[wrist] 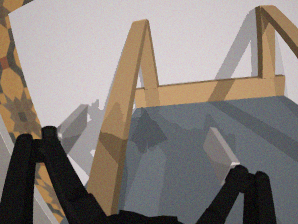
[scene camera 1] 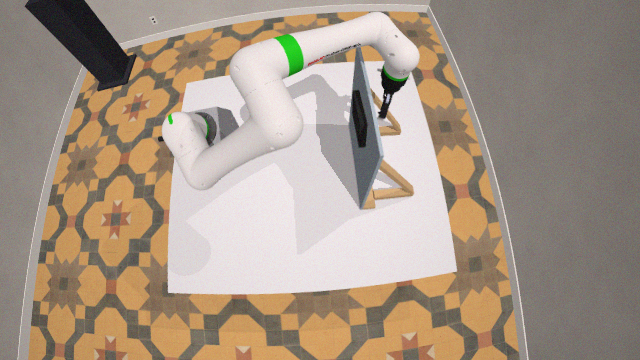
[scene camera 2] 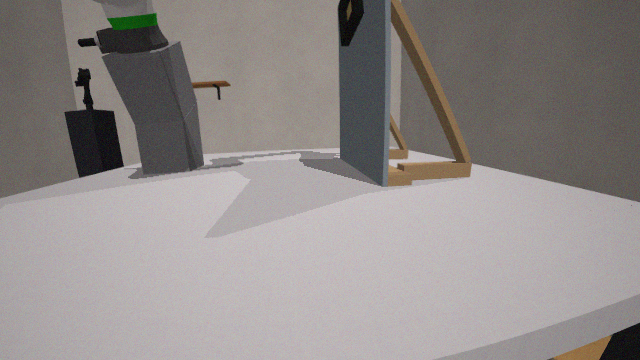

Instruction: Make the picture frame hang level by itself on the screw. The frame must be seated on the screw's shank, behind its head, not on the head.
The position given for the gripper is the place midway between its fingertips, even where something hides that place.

Note:
In view: the gripper (wrist: 148, 127) and a grey-blue wall panel (wrist: 166, 167).

